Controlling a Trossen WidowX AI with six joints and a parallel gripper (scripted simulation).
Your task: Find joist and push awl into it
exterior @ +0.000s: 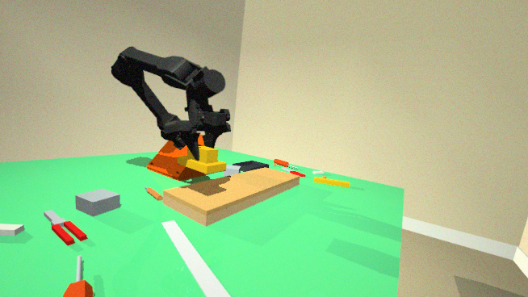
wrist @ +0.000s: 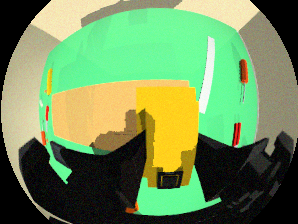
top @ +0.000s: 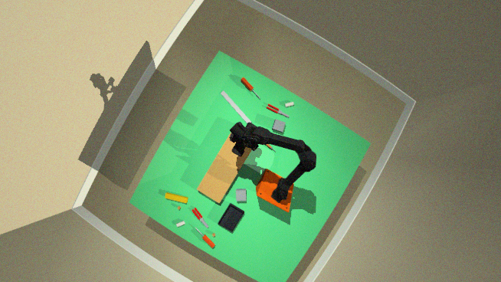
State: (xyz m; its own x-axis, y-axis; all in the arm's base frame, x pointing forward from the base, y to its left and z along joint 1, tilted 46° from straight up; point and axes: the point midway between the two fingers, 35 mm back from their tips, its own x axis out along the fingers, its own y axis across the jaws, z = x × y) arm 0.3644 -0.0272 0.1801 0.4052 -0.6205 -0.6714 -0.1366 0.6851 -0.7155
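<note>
The yellow stud finder is 2 cm behind my gripper tip and 2 cm above it. Also, from my gripper tip: awl 18 cm behind, 7 cm to the right, 13 cm below; then white ruler 18 cm ahead, 14 cm to the right, 14 cm below; then dark tray 27 cm behind, 48 cm to the left, 12 cm below.
</note>
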